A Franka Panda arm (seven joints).
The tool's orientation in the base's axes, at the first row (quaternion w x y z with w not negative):
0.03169 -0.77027 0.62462 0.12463
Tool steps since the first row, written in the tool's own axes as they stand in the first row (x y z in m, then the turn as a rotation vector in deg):
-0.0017 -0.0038 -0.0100 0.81 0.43 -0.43
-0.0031 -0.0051 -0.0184 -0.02 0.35 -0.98
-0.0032 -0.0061 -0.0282 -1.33 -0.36 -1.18
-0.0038 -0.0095 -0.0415 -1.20 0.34 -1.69
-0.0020 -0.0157 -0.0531 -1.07 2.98 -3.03
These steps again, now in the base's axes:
0.0049 0.0004 0.0097 -0.20 -0.95 0.27
0.0072 0.0003 0.0180 -0.19 -0.26 0.99
0.0096 -0.0014 0.0274 0.28 1.11 1.41
0.0148 -0.0028 0.0400 -0.30 0.73 1.95
0.0229 -0.0055 0.0501 -2.63 -0.25 3.50

